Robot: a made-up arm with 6 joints. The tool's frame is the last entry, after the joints. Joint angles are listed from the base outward. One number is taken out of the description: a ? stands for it. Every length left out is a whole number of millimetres.
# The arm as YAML. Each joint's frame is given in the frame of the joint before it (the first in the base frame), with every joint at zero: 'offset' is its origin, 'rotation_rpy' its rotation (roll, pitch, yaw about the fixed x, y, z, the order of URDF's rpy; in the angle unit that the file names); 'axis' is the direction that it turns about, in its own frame. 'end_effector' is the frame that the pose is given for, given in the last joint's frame.
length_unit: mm
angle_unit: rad
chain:
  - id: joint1
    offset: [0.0, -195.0, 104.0]
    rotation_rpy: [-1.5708, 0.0, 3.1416]
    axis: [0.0, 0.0, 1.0]
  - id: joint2
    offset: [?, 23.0, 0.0]
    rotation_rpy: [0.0, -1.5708, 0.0]
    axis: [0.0, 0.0, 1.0]
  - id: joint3
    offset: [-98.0, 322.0, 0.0]
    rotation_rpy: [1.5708, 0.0, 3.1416]
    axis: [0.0, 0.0, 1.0]
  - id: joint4
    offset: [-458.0, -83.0, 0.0]
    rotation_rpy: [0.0, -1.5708, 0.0]
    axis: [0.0, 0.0, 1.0]
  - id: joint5
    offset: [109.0, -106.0, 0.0]
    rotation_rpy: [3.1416, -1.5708, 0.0]
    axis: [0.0, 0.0, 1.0]
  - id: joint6
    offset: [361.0, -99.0, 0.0]
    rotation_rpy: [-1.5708, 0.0, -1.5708]
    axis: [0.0, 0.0, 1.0]
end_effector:
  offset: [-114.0, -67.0, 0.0]
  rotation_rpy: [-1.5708, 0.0, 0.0]
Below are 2 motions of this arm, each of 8 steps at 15 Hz.
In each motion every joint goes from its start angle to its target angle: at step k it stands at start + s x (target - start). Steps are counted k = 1, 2, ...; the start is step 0. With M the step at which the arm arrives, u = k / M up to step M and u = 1 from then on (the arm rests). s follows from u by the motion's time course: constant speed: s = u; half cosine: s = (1 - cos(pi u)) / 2; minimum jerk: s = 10 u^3 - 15 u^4 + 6 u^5.
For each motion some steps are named. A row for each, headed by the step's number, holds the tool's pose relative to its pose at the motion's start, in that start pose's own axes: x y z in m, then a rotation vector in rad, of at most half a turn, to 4 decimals.
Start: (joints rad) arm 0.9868 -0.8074 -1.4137 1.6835 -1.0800 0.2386
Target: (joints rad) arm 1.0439 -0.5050 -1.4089 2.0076 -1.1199 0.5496
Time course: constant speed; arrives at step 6
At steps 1, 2, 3, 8:
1: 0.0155 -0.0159 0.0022 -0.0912 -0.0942 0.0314
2: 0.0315 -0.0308 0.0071 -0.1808 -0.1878 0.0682
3: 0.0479 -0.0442 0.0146 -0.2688 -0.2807 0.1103
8: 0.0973 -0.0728 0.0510 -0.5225 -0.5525 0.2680

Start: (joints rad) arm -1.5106 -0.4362 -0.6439 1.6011 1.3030 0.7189
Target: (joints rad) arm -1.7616 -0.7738 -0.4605 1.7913 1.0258 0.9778
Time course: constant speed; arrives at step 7
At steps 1, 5, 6, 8:
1: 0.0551 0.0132 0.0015 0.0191 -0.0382 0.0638
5: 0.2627 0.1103 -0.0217 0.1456 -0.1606 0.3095
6: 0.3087 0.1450 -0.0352 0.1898 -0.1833 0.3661
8: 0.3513 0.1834 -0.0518 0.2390 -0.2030 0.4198

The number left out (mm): 247.0
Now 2 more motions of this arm.
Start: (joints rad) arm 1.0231 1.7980 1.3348 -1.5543 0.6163 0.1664
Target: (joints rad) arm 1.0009 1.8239 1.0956 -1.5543 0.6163 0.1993
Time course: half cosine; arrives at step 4
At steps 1, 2, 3, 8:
1: 0.0093 -0.0064 0.0216 -0.0272 -0.0204 0.0069
2: 0.0308 -0.0188 0.0751 -0.0926 -0.0698 0.0245
3: 0.0510 -0.0268 0.1300 -0.1574 -0.1194 0.0436
8: 0.0590 -0.0289 0.1532 -0.1841 -0.1401 0.0519

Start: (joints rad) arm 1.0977 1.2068 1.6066 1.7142 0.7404 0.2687
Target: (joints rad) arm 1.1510 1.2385 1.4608 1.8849 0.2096 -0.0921
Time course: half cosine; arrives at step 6
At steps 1, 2, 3, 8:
1: 0.0054 0.0022 -0.0123 0.0234 0.0257 0.0274
2: 0.0198 0.0100 -0.0452 0.0840 0.0926 0.1042
3: 0.0389 0.0242 -0.0884 0.1581 0.1763 0.2135
8: 0.0751 0.0645 -0.1657 0.2728 0.3139 0.4447

